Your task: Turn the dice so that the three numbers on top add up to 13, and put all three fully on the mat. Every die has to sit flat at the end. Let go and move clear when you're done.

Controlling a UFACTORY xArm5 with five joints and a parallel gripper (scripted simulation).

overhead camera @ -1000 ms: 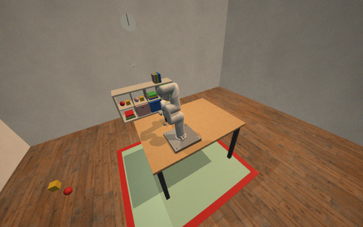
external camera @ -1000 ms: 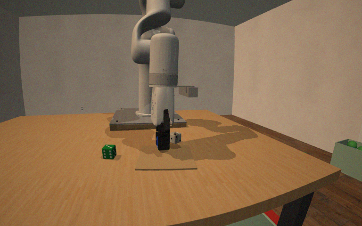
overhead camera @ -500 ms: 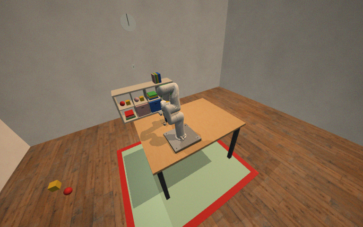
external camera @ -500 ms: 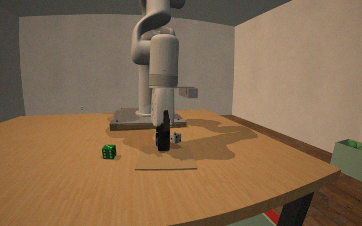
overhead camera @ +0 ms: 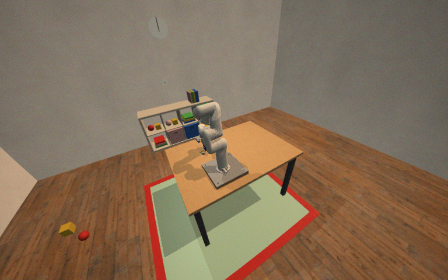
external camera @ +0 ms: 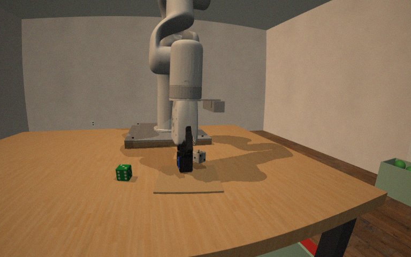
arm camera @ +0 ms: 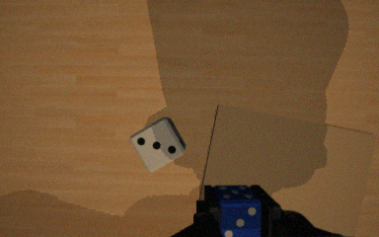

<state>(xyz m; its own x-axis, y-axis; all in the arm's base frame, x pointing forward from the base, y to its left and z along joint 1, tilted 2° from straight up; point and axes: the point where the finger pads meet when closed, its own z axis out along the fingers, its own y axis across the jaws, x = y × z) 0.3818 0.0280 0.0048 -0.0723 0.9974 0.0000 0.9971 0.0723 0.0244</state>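
My gripper is now 1 cm above the blue die. Round my hand: green die (15 cm to the right, 3 cm ahead, 1 cm below); then white die (6 cm behind, 5 cm to the left, 1 cm below); then tan mat (4 cm ahead, 2 cm below).
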